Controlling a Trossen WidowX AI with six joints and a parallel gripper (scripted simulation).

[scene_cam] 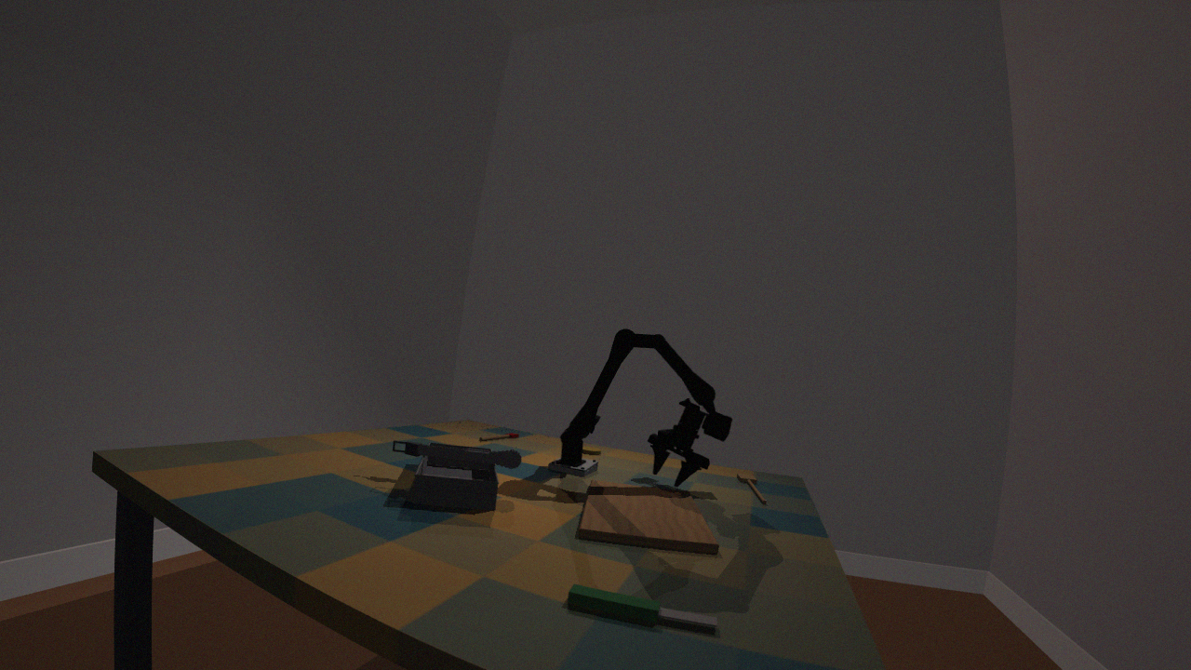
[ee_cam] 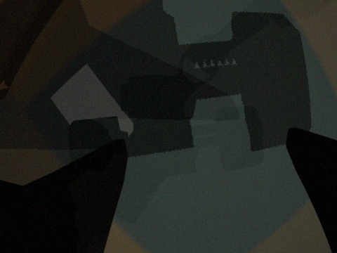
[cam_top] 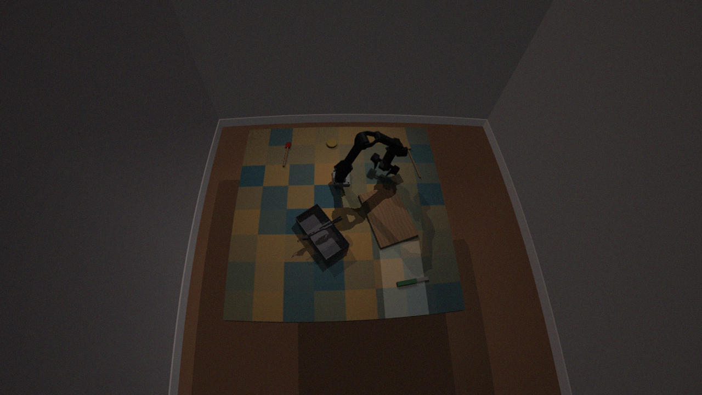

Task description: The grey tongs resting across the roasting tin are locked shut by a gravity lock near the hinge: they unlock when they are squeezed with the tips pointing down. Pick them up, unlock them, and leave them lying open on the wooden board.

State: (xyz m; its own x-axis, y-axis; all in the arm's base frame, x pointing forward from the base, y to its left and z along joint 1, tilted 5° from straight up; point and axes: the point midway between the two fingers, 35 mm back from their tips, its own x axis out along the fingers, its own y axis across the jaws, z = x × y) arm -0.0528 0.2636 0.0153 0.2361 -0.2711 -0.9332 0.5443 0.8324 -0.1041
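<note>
Now: gripper tip 410 mm short of the roasting tin, 360 mm to the left of it and 20 mm below it. Round my gripper tip: wooden board 300 mm ahead, 20 mm to the left; then red-tipped stick 180 mm behind, 610 mm to the right; then yellow disc 240 mm behind, 310 mm to the right.
</note>
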